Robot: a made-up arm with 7 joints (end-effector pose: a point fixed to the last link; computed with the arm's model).
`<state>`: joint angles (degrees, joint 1 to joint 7).
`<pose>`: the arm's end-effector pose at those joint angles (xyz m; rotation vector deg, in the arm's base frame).
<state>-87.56 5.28 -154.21 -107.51 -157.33 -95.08 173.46</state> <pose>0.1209 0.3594 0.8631 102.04 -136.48 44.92</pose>
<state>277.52 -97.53 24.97 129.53 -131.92 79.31 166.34</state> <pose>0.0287 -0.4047 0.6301 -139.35 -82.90 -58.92</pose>
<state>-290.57 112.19 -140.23 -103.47 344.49 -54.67 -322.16</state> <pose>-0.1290 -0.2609 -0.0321 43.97 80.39 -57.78</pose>
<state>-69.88 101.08 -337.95 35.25 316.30 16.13 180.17</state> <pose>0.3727 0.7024 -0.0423 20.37 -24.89 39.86</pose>
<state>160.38 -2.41 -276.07 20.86 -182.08 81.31 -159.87</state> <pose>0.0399 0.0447 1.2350 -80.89 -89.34 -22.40</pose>
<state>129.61 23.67 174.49 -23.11 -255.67 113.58 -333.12</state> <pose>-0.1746 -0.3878 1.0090 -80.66 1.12 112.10</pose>
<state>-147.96 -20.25 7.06 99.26 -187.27 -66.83 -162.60</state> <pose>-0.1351 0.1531 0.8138 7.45 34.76 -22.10</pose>
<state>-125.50 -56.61 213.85 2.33 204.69 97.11 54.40</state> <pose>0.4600 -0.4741 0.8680 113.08 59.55 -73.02</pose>
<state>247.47 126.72 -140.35 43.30 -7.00 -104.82 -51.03</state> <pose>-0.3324 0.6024 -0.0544 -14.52 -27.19 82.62</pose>
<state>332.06 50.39 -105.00 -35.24 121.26 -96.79 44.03</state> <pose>0.5880 0.1308 0.9160 -144.95 72.28 -40.69</pose>
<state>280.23 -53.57 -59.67 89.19 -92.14 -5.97 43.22</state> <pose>-0.3878 -0.2105 0.8708 33.15 115.36 -21.06</pose>
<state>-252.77 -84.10 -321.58 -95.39 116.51 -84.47 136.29</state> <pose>0.4133 0.4522 0.2222 36.97 -113.66 -11.05</pose>
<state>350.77 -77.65 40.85 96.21 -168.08 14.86 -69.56</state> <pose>-0.3635 -0.3669 0.7885 -79.95 139.10 51.51</pose>
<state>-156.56 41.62 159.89 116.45 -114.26 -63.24 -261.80</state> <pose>0.0447 0.0041 0.8201 -85.13 47.46 82.23</pose>
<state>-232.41 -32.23 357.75 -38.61 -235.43 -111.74 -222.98</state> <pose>0.3574 0.3734 0.9502 -94.61 86.09 77.84</pose>
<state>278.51 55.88 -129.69 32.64 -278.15 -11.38 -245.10</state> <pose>-0.0569 0.6577 0.9898 146.32 32.96 7.28</pose>
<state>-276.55 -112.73 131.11 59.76 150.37 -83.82 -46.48</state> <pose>-0.3514 0.4371 -0.0330 -50.95 95.60 27.02</pose>
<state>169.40 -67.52 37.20 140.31 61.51 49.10 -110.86</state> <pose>0.0828 0.2412 0.5485 -23.89 62.28 -104.32</pose>
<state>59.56 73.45 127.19 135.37 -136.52 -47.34 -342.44</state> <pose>-0.0740 -0.1878 0.6126 -5.47 126.72 -100.49</pose>
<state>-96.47 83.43 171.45 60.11 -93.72 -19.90 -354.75</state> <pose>-0.0568 0.6757 0.8238 157.87 16.05 18.00</pose>
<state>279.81 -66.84 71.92 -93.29 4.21 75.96 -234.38</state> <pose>-0.4092 -0.5492 0.4888 -47.57 98.41 54.41</pose>
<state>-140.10 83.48 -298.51 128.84 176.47 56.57 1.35</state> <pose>-0.0634 0.4976 0.2547 -1.17 -87.69 123.86</pose>
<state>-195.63 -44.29 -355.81 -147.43 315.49 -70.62 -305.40</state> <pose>0.1798 0.1528 0.4006 46.18 62.01 12.53</pose>
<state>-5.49 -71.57 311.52 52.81 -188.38 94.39 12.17</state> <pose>-0.7146 0.0252 0.7497 -52.65 67.59 6.03</pose>
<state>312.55 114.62 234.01 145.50 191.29 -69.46 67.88</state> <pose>0.0387 0.1825 0.3367 -85.43 -33.63 -69.99</pose>
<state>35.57 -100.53 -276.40 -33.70 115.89 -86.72 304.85</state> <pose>-0.5860 0.5774 0.2955 16.45 148.53 -1.81</pose>
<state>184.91 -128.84 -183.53 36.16 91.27 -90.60 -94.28</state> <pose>0.4940 0.0914 -0.2544 18.35 126.81 -121.48</pose>
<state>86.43 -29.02 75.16 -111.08 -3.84 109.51 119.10</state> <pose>0.2490 0.3394 0.7823 123.76 99.08 -23.83</pose>
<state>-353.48 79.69 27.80 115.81 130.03 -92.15 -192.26</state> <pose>0.3421 -0.1036 0.1728 83.29 -16.98 63.01</pose>
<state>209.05 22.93 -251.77 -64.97 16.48 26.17 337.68</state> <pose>-0.4839 -0.1141 1.0146 -141.39 -83.77 -72.84</pose>
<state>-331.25 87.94 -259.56 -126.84 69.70 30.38 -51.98</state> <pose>0.4080 0.1600 0.3831 106.87 -15.75 5.09</pose>
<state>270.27 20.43 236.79 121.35 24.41 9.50 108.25</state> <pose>-0.2961 -0.0709 0.6883 50.66 65.20 135.02</pose>
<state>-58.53 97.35 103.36 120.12 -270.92 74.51 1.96</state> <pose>0.4266 0.1620 0.5156 93.09 153.68 1.76</pose>
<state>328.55 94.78 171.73 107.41 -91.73 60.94 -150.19</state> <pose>0.4518 0.0916 0.6734 -72.79 -86.16 -31.78</pose>
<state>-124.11 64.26 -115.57 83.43 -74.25 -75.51 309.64</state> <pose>-0.5706 0.2316 0.6544 79.73 -3.42 146.01</pose>
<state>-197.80 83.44 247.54 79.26 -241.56 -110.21 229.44</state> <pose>-0.4024 -0.3495 0.6106 126.00 56.84 -54.74</pose>
